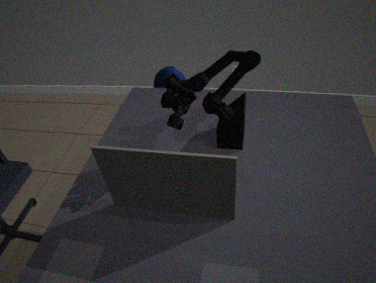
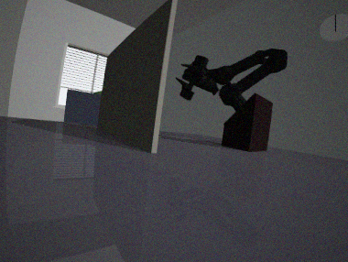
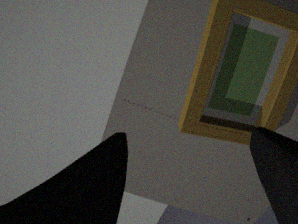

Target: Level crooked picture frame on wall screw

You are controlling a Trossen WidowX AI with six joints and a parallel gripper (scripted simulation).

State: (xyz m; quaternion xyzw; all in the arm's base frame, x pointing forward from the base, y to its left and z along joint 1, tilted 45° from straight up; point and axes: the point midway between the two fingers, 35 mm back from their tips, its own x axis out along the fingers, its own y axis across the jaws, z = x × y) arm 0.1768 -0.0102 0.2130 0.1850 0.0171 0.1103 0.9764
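The picture frame is 200 mm ahead of my gripper tip, 20 mm to the left of it and 90 mm below it. The rest, counted from my gripper tip: wall panel: 210 mm ahead, 30 mm to the left, 110 mm below.
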